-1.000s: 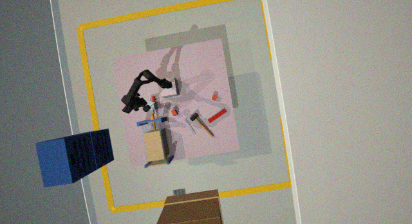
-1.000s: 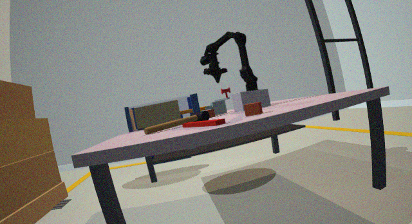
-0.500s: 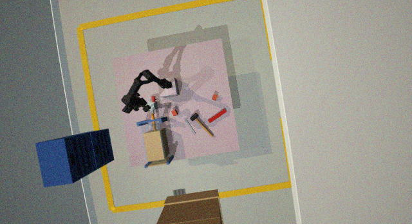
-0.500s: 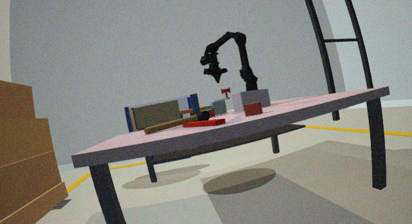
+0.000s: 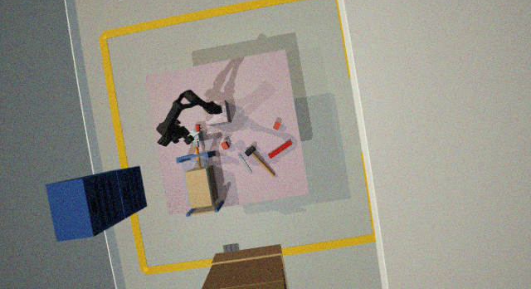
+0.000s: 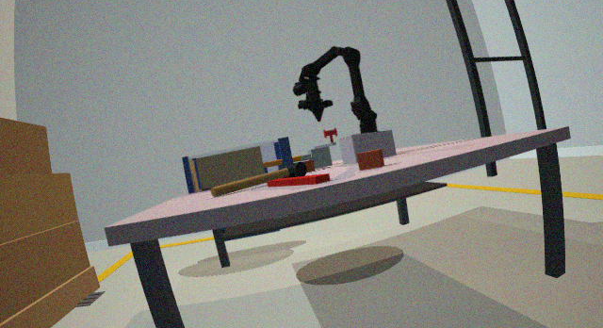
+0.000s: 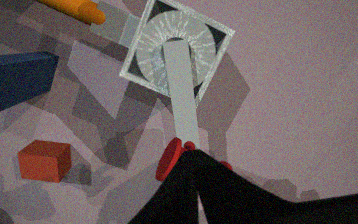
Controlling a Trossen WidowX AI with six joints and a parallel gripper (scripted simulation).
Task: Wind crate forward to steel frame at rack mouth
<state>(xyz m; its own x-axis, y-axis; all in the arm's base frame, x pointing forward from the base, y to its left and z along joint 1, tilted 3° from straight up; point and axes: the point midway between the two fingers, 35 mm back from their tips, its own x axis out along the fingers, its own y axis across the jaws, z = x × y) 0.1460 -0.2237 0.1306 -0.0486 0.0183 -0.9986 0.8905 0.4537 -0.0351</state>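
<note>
The red knob lies 8 cm below my gripper tip, 5 cm to the left of it and 3 cm behind it. Round my gripper tip: grey winch (18 cm below, 5 cm to the right); blue steel frame (18 cm ahead, 11 cm below, 5 cm to the right); winch handle (11 cm below, 1 cm to the left, 1 cm behind).
</note>
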